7 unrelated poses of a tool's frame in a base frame.
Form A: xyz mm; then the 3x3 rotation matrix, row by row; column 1 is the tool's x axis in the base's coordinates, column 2 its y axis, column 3 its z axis. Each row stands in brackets.
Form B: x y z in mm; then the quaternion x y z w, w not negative. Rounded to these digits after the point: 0 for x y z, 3 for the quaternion.
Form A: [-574 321 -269], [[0.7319 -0.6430 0.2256], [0.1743 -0.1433 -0.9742], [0.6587 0.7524 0.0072]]
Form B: -574 321 -269 0.683 -0.171 0.323 0.632
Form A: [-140 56 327], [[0.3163 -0.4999 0.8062], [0.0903 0.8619 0.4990], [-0.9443 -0.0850 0.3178]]
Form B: -140 56 327 -0.185 0.554 0.187 0.790
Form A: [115 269 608], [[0.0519 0.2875 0.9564], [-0.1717 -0.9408 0.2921], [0.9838 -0.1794 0.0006]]
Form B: 115 269 608 -0.706 -0.041 -0.687 0.167
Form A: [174 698 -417], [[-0.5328 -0.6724 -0.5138], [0.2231 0.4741 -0.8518], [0.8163 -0.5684 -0.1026]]
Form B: 174 698 -417 0.155 -0.726 0.489 0.458
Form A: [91 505 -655], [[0.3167 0.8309 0.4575], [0.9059 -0.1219 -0.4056], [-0.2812 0.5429 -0.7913]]
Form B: 91 505 -655 0.747 0.582 0.059 0.318
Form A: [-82 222 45], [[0.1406 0.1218 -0.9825], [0.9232 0.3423 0.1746], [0.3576 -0.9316 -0.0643]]
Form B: -82 222 45 -0.464 -0.563 0.336 0.596
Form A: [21 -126 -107], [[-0.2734 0.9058 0.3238], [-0.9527 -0.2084 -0.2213], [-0.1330 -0.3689 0.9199]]
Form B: 21 -126 -107 -0.062 0.190 -0.775 0.600
